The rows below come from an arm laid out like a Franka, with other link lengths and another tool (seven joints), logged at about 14 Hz.
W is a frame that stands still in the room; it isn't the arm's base.
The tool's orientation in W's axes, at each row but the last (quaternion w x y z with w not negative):
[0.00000, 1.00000, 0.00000, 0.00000]
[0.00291, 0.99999, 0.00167, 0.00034]
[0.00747, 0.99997, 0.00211, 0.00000]
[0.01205, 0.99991, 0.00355, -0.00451]
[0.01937, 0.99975, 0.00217, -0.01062]
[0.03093, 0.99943, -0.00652, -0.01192]
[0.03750, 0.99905, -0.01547, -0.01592]
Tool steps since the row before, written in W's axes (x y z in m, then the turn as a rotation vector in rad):
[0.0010, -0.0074, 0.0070, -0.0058, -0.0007, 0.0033]
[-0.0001, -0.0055, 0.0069, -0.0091, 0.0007, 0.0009]
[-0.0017, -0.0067, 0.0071, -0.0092, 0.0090, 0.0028]
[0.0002, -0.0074, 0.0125, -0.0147, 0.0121, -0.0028]
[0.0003, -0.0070, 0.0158, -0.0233, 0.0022, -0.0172]
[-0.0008, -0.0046, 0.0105, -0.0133, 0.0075, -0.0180]
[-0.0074, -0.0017, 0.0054, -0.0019, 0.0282, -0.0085]
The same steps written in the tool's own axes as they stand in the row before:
[0.0010, 0.0074, -0.0070, -0.0058, 0.0007, -0.0033]
[-0.0001, 0.0055, -0.0069, -0.0091, -0.0007, -0.0009]
[-0.0017, 0.0068, -0.0070, -0.0092, -0.0090, -0.0029]
[0.0000, 0.0077, -0.0123, -0.0146, -0.0123, 0.0026]
[-0.0001, 0.0076, -0.0155, -0.0229, -0.0030, 0.0176]
[-0.0010, 0.0053, -0.0102, -0.0130, -0.0084, 0.0178]
[-0.0075, 0.0023, -0.0050, -0.0025, -0.0287, 0.0064]

